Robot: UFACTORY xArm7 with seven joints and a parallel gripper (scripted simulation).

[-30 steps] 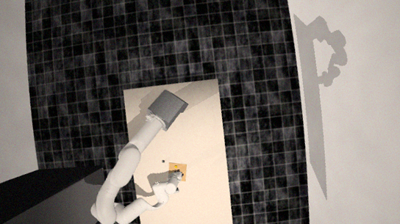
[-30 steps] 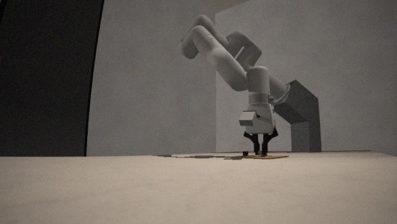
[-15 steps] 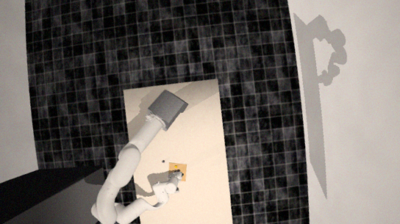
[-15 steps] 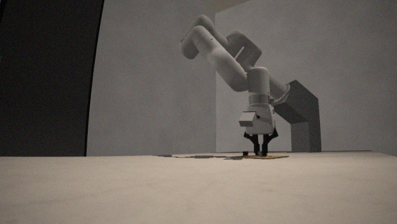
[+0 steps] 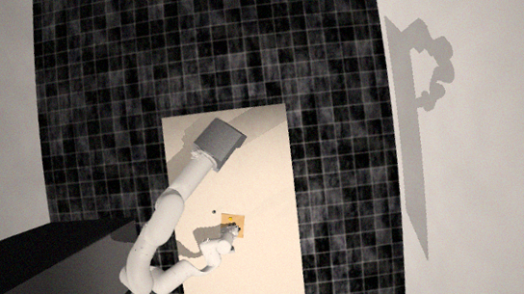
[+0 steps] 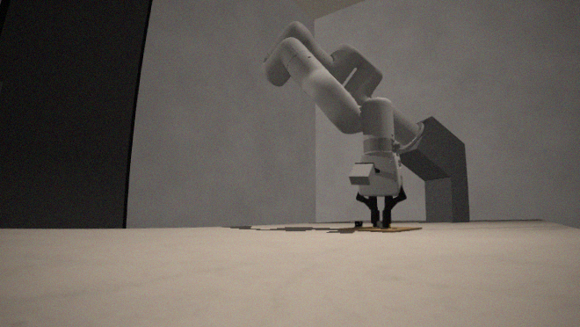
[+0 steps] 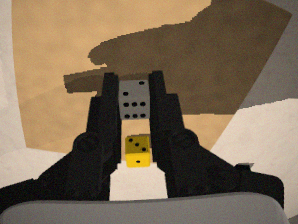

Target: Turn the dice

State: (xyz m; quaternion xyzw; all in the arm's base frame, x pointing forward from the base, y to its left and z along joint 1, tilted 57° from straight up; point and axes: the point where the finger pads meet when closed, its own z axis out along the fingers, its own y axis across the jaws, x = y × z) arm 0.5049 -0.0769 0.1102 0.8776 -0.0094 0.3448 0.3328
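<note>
My hand is 10 mm above the pale die. From my hand the other things lie so: tan mat (20 mm below); yellow die (50 mm behind, 10 mm to the left, 10 mm below); black die (130 mm behind, 60 mm to the right, 20 mm below).
</note>
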